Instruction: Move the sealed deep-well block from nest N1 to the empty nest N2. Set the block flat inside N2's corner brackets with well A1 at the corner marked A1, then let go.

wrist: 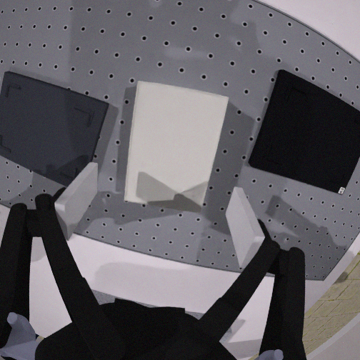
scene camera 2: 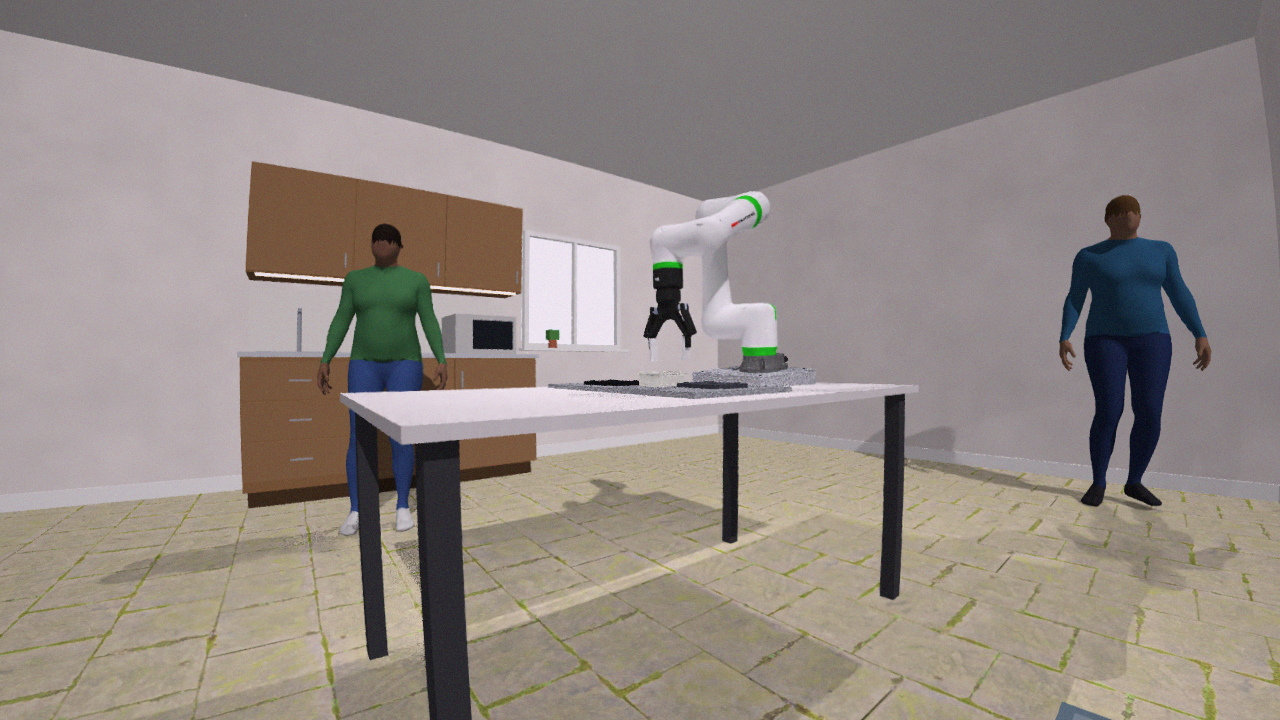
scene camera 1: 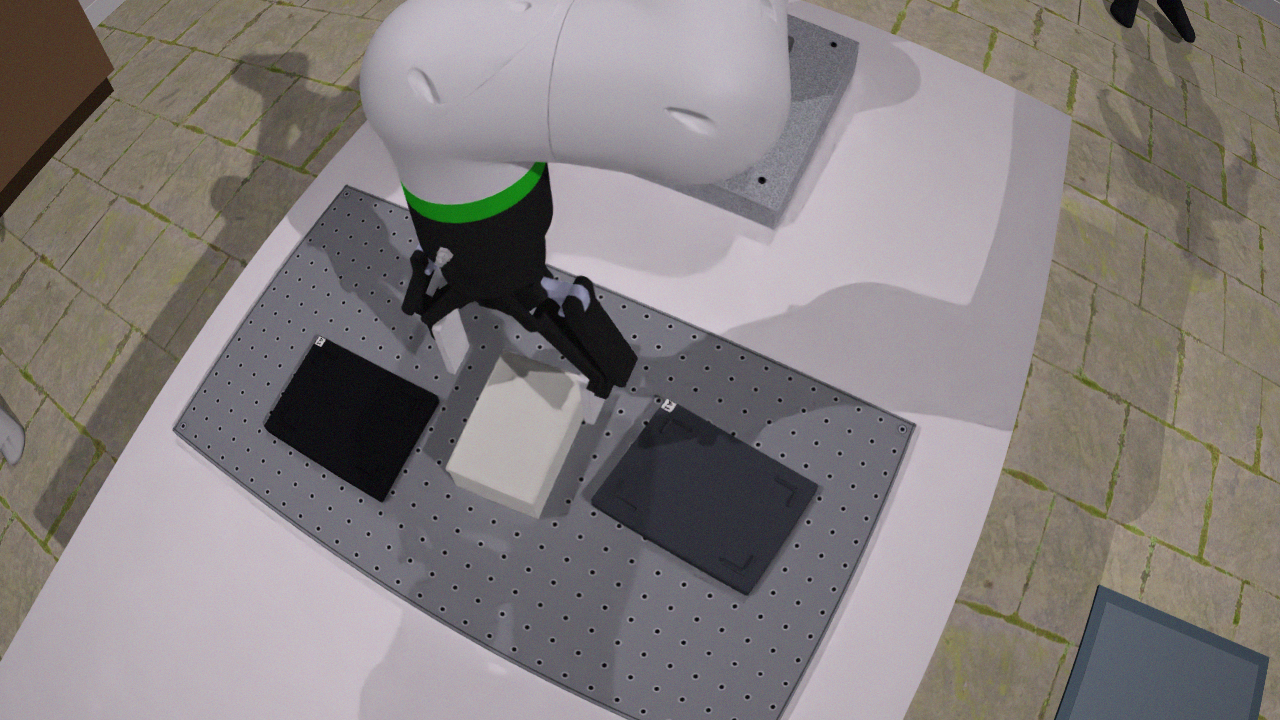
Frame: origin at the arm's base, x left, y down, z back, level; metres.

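Seen in the pictures: gripper, fingertip midpoint: [scene camera 2: 669, 360] [scene camera 1: 524, 382]; arm's base at its link origin: [scene camera 2: 759, 370].
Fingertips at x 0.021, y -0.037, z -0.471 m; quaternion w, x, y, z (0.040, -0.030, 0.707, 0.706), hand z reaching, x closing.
Offsets run from my fingertips to a thing's middle. Level surfaces: height alone.
A cream-white block @[dy +0.056, dx +0.001, dz -0.024 m] [scene camera 1: 519, 438] [scene camera 2: 660, 378] [wrist: 175, 130] stands flat on the perforated board, between two low plates, touching neither. A dark blue-grey plate @[dy +0.069, dx +0.171, dz +0.002 m] [scene camera 1: 702, 497] [scene camera 2: 711, 385] [wrist: 45, 120] has raised corner brackets, bears no block, and has a small white label at one corner in scene camera 1. A black plate @[dy +0.069, dx -0.172, dz -0.086 m] [scene camera 1: 353, 416] [scene camera 2: 611, 382] [wrist: 310, 135] also has a small white label at one corner and faint bracket outlines. The labels are too small to read as N1 or N2. My gripper [scene camera 1: 521, 369] [scene camera 2: 669, 351] [wrist: 163, 189] is open and empty, its fingertips above the board and higher than the block.
The perforated board @[dy +0.076 m] [scene camera 1: 537, 626] [wrist: 150, 22] lies on a white table @[dy +0.089 m] [scene camera 1: 913, 358] [scene camera 2: 519, 410]. The arm's grey base block [scene camera 1: 814, 107] [scene camera 2: 801, 376] stands behind the board. One person in green [scene camera 2: 386, 313] and one in blue [scene camera 2: 1124, 295] stand away from the table.
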